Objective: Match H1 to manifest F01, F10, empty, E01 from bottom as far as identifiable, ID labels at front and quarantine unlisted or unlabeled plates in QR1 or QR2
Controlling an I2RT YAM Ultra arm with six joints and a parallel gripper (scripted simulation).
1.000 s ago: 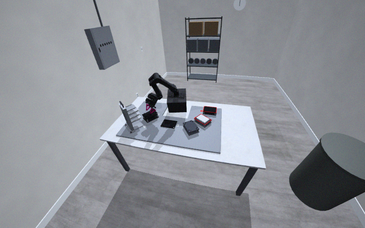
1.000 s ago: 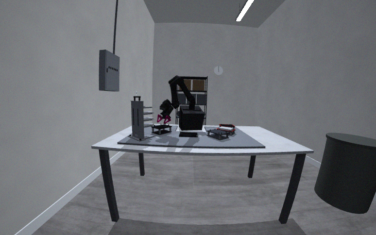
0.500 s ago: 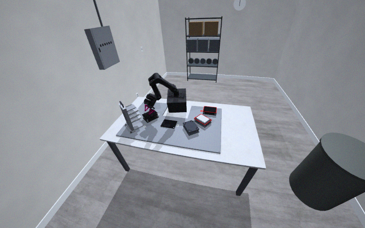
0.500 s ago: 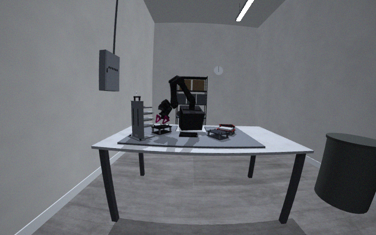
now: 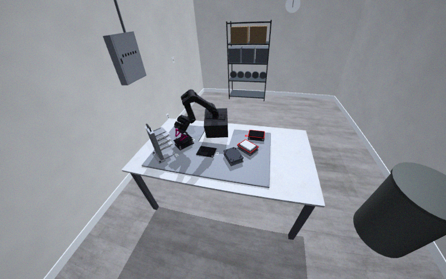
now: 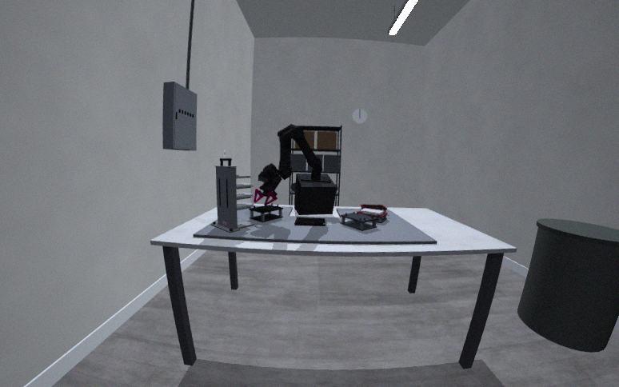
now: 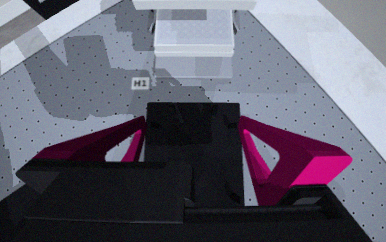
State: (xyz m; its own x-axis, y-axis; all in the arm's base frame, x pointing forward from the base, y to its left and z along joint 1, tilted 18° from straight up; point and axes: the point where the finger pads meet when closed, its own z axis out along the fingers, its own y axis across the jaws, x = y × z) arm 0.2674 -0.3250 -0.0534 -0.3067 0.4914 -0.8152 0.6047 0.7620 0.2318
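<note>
My hand is 40 mm past the black regrip nest, 40 mm above it and 30 mm to the right of it. Round my hand: H1 tag 130 mm ahead, 100 mm below, 20 mm to the left.
</note>
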